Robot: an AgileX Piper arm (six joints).
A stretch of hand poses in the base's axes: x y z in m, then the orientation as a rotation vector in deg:
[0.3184 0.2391 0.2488 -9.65 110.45 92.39]
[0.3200 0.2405 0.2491 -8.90 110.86 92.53]
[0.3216 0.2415 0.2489 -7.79 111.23 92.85]
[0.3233 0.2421 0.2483 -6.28 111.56 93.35]
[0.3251 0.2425 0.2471 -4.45 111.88 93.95]
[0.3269 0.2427 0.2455 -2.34 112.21 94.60]
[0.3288 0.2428 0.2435 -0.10 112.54 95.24]
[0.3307 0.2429 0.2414 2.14 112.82 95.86]
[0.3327 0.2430 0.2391 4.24 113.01 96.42]
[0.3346 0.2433 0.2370 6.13 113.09 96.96]
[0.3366 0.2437 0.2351 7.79 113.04 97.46]
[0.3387 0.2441 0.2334 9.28 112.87 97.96]
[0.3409 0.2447 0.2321 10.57 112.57 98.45]
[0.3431 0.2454 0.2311 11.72 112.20 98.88]
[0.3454 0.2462 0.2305 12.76 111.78 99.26]
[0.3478 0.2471 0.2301 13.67 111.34 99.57]
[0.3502 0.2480 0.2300 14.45 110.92 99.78]
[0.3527 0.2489 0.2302 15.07 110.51 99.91]
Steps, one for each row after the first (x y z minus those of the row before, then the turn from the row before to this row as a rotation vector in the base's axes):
[0.0016 0.0014 0.0003 0.04 0.66 -0.22]
[0.0016 0.0010 -0.0002 0.24 0.86 -0.34]
[0.0017 0.0006 -0.0006 0.44 1.08 -0.48]
[0.0018 0.0004 -0.0012 0.57 1.27 -0.60]
[0.0018 0.0002 -0.0016 0.65 1.43 -0.71]
[0.0019 0.0001 -0.0020 0.67 1.50 -0.76]
[0.0019 0.0001 -0.0021 0.68 1.47 -0.77]
[0.0020 0.0001 -0.0023 0.65 1.34 -0.74]
[0.0019 0.0003 -0.0021 0.65 1.17 -0.67]
[0.0020 0.0004 -0.0019 0.63 0.97 -0.61]
[0.0021 0.0004 -0.0017 0.65 0.81 -0.56]
[0.0022 0.0006 -0.0013 0.66 0.63 -0.52]
[0.0022 0.0007 -0.0010 0.63 0.50 -0.50]
[0.0023 0.0008 -0.0006 0.60 0.40 -0.49]
[0.0024 0.0009 -0.0004 0.54 0.30 -0.47]
[0.0024 0.0009 -0.0001 0.45 0.22 -0.45]
[0.0025 0.0009 0.0002 0.37 0.11 -0.41]

